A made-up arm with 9 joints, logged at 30 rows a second.
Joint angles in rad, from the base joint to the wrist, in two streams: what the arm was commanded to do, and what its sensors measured. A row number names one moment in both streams.
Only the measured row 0 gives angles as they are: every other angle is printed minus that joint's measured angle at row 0.
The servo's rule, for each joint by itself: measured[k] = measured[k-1] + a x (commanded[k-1-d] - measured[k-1]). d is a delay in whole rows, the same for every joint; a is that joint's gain. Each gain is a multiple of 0.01, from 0.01 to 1. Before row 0 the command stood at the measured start. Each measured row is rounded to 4 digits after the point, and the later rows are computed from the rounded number. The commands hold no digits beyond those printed.
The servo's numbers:
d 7
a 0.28 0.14 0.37 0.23 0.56 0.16 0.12 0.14 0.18
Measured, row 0:
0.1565, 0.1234, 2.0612, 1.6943, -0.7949, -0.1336, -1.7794, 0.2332, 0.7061
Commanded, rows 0 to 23:
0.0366, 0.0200, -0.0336, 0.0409, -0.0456, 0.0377, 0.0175, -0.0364, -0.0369
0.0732, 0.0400, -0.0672, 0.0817, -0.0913, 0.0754, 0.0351, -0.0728, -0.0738
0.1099, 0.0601, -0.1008, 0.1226, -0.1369, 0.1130, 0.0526, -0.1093, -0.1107
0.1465, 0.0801, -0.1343, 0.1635, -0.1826, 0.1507, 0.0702, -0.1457, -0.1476
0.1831, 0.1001, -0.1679, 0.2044, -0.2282, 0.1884, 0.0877, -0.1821, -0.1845
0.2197, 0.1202, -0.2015, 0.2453, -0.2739, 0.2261, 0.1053, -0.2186, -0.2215
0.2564, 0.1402, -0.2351, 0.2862, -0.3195, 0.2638, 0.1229, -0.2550, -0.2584
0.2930, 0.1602, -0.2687, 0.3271, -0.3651, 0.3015, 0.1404, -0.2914, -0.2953
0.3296, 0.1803, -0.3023, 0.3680, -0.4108, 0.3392, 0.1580, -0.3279, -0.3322
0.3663, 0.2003, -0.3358, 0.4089, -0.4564, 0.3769, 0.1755, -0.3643, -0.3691
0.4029, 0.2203, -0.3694, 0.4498, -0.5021, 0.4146, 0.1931, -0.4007, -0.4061
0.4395, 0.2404, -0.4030, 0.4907, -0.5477, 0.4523, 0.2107, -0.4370, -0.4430
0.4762, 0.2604, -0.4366, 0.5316, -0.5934, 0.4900, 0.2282, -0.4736, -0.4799
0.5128, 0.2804, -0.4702, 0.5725, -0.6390, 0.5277, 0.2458, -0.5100, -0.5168
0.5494, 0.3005, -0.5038, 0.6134, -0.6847, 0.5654, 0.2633, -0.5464, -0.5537
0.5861, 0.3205, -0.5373, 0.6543, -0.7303, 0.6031, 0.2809, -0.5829, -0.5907
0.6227, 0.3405, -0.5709, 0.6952, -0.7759, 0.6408, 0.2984, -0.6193, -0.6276
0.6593, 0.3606, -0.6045, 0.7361, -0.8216, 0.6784, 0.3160, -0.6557, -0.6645
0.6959, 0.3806, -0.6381, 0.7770, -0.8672, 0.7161, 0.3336, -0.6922, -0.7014
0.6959, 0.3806, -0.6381, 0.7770, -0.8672, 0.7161, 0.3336, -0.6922, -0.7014
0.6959, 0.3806, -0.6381, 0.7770, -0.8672, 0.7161, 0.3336, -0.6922, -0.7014
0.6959, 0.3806, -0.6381, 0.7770, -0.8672, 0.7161, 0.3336, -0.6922, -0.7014
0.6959, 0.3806, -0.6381, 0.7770, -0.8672, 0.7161, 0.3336, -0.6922, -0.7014
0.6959, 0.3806, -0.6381, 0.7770, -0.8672, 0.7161, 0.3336, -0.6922, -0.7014
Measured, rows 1 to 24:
0.0000, 0.0000, 0.0000, 0.0000, 0.0000, 0.0000, 0.0000, 0.0000, 0.0000
0.0000, 0.0000, 0.0000, 0.0000, 0.0000, 0.0000, 0.0000, 0.0000, 0.0000
0.0000, 0.0000, 0.0000, 0.0000, 0.0000, 0.0000, 0.0000, 0.0000, 0.0000
0.0000, 0.0000, 0.0000, 0.0000, 0.0000, 0.0000, 0.0000, 0.0000, 0.0000
0.0000, 0.0000, 0.0000, 0.0000, 0.0000, 0.0000, 0.0000, 0.0000, 0.0000
0.0000, 0.0000, 0.0000, 0.0000, 0.0000, 0.0000, 0.0000, 0.0000, 0.0000
0.0000, 0.0000, 0.0000, 0.0000, 0.0000, 0.0000, 0.0000, 0.0000, 0.0000
0.0102, 0.0028, -0.0124, 0.0094, -0.0255, 0.0060, 0.0021, -0.0051, -0.0066
0.0278, 0.0080, -0.0327, 0.0260, -0.0623, 0.0171, 0.0061, -0.0146, -0.0187
0.0508, 0.0153, -0.0579, 0.0482, -0.1041, 0.0324, 0.0117, -0.0279, -0.0353
0.0776, 0.0244, -0.0862, 0.0747, -0.1481, 0.0513, 0.0187, -0.0444, -0.0555
0.1071, 0.0350, -0.1164, 0.1045, -0.1930, 0.0732, 0.0270, -0.0637, -0.0787
0.1386, 0.0469, -0.1479, 0.1369, -0.2383, 0.0977, 0.0364, -0.0854, -0.1044
0.1716, 0.0600, -0.1802, 0.1712, -0.2838, 0.1243, 0.0468, -0.1091, -0.1321
0.2056, 0.0740, -0.2129, 0.2071, -0.3293, 0.1527, 0.0580, -0.1346, -0.1615
0.2403, 0.0889, -0.2460, 0.2441, -0.3749, 0.1825, 0.0700, -0.1617, -0.1922
0.2756, 0.1045, -0.2792, 0.2820, -0.4205, 0.2136, 0.0827, -0.1901, -0.2240
0.3112, 0.1207, -0.3126, 0.3206, -0.4662, 0.2458, 0.0959, -0.2196, -0.2568
0.3471, 0.1375, -0.3460, 0.3597, -0.5118, 0.2788, 0.1097, -0.2500, -0.2903
0.3832, 0.1547, -0.3795, 0.3992, -0.5575, 0.3126, 0.1239, -0.2813, -0.3244
0.4195, 0.1723, -0.4131, 0.4391, -0.6031, 0.3470, 0.1385, -0.3133, -0.3590
0.4559, 0.1902, -0.4467, 0.4792, -0.6488, 0.3819, 0.1535, -0.3459, -0.3940
0.4924, 0.2084, -0.4802, 0.5195, -0.6944, 0.4173, 0.1688, -0.3791, -0.4294
0.5289, 0.2269, -0.5138, 0.5599, -0.7400, 0.4531, 0.1844, -0.4127, -0.4651

